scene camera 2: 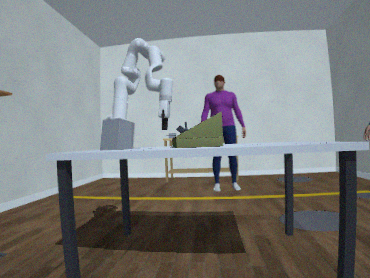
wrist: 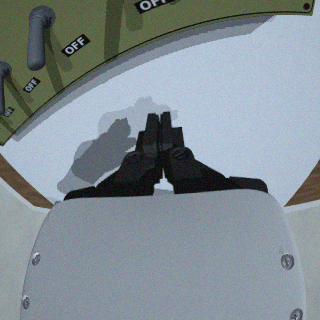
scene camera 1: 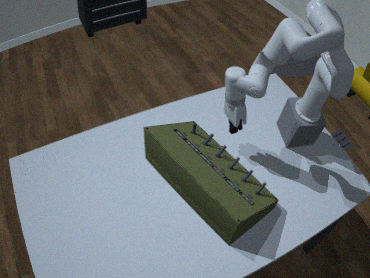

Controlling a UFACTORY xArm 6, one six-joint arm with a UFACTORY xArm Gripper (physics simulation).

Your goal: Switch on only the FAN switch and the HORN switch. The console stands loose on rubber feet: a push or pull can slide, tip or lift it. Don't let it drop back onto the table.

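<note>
The olive console rests on the table, its low edge toward the robot base. The FAN lever at the far end stands at a different angle from the others and looks flipped to ON; it does not show in the wrist view. The HORN lever beside it leans to OFF, like the levers beyond it. My gripper is shut and empty. It hangs above the table beside the console's low edge, apart from the console and levers.
The white table carries the console and the grey robot base. A person stands behind the table. A dark cabinet stands on the floor beyond. A yellow object shows at the right.
</note>
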